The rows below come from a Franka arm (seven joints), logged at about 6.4 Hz.
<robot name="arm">
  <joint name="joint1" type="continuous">
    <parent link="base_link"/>
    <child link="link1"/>
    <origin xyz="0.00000 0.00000 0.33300"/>
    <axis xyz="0 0 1"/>
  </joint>
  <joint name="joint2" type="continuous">
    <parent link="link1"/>
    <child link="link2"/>
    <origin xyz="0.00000 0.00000 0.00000" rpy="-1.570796 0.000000 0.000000"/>
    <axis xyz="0 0 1"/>
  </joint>
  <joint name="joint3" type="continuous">
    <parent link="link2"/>
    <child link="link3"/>
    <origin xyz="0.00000 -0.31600 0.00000" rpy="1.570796 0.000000 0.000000"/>
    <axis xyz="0 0 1"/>
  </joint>
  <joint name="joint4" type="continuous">
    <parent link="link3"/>
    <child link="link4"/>
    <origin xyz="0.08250 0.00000 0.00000" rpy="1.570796 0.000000 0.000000"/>
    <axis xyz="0 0 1"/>
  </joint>
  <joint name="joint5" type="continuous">
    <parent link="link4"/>
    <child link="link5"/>
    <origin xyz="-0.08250 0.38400 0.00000" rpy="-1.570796 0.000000 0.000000"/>
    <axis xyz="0 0 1"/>
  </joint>
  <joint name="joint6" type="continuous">
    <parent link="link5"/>
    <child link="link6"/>
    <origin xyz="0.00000 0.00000 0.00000" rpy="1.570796 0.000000 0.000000"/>
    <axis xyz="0 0 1"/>
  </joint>
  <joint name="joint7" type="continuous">
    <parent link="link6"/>
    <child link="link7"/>
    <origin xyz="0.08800 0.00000 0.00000" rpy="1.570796 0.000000 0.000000"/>
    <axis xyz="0 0 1"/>
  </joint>
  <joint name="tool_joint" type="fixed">
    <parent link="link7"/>
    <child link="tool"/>
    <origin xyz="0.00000 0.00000 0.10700"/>
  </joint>
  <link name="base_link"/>
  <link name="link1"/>
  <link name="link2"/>
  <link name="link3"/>
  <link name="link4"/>
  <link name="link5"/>
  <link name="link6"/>
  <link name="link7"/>
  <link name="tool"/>
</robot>
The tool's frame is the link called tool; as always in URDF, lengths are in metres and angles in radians. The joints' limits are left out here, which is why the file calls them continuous.
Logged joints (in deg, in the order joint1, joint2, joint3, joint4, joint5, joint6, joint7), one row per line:
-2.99, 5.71, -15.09, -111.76, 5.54, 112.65, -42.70
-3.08, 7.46, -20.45, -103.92, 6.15, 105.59, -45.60
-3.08, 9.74, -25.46, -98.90, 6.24, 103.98, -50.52
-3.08, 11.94, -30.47, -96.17, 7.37, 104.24, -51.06
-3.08, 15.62, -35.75, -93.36, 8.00, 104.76, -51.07
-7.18, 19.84, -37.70, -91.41, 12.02, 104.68, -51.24
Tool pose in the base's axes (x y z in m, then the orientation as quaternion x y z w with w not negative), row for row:
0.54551, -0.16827, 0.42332, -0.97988, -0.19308, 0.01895, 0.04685
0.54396, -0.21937, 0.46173, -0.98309, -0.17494, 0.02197, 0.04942
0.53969, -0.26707, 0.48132, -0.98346, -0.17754, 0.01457, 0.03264
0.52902, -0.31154, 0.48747, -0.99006, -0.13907, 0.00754, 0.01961
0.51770, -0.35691, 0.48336, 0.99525, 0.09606, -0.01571, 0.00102
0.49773, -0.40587, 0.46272, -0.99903, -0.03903, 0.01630, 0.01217
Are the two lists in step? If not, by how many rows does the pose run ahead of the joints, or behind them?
They are in step.
